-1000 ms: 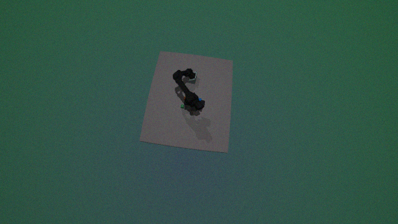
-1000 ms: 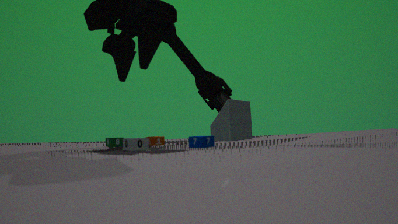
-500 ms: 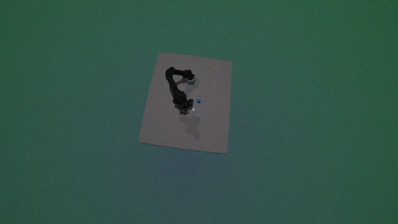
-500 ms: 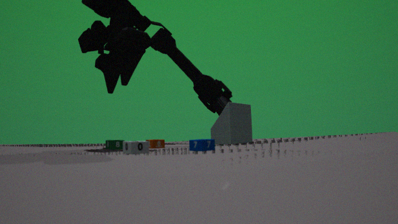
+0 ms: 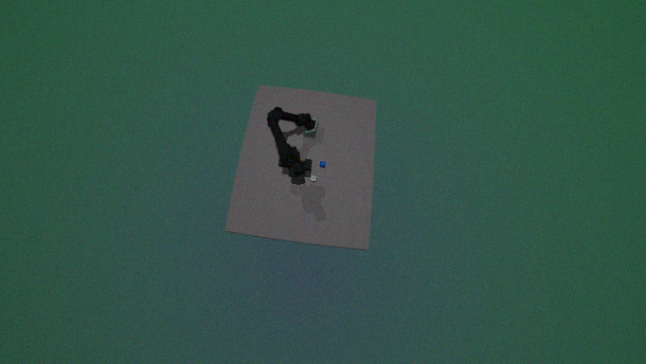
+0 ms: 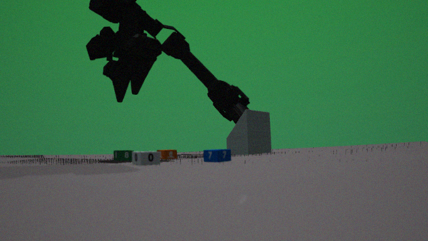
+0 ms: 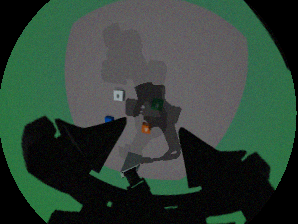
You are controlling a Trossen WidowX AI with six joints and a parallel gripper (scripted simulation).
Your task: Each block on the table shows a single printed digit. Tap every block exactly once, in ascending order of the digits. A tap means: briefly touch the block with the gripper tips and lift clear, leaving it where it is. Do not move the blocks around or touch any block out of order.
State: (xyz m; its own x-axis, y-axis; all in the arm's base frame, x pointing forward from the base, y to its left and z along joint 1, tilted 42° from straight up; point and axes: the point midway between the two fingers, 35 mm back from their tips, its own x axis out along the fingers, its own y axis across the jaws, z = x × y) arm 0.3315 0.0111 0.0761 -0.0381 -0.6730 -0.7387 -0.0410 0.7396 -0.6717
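The white block is 12 cm to the left of my gripper tip, 11 cm below it and 1 cm ahead of it. The rest, counted from my gripper tip: orange block 11 cm below, 9 cm behind, 1 cm to the left; blue block 16 cm to the left, 11 cm below, 10 cm behind; green block 11 cm below, 1 cm to the right.
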